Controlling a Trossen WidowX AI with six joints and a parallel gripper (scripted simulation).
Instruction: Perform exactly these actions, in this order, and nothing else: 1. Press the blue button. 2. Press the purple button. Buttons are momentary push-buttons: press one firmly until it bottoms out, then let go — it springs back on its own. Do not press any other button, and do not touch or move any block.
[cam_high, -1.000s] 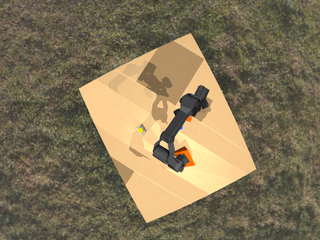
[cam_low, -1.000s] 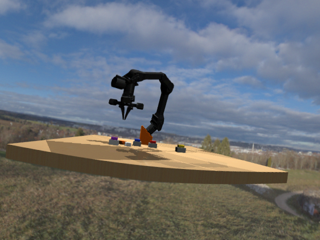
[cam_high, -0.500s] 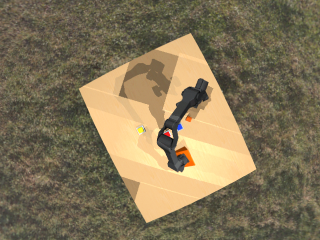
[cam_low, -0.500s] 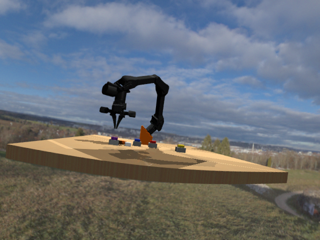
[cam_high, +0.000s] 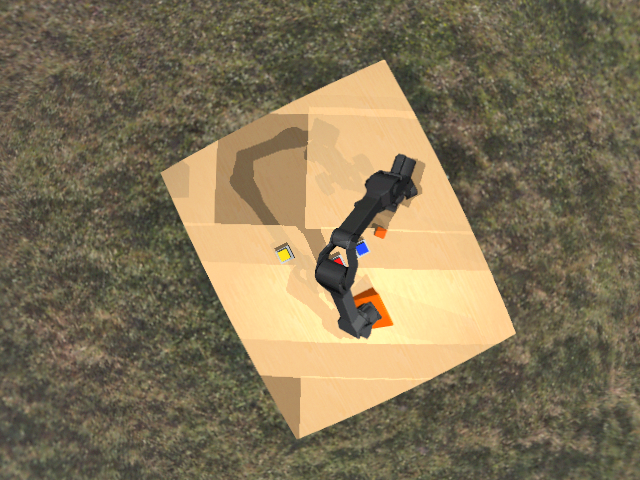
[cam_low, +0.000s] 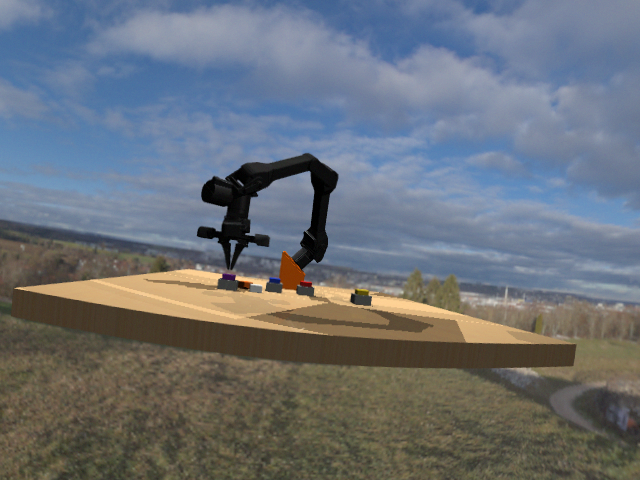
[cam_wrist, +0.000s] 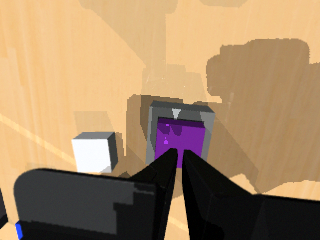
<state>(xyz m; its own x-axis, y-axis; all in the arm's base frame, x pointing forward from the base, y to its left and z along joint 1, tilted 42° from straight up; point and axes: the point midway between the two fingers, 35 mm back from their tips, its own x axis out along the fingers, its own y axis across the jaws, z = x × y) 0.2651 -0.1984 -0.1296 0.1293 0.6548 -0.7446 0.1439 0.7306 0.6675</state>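
My gripper tip is 2 cm above the purple button. Also, from my gripper tip: white block 8 cm to the left, 4 cm below, 2 cm behind; then blue button 14 cm to the left, 9 cm behind, 2 cm below; then small orange block 9 cm behind, 5 cm to the left, 4 cm below.
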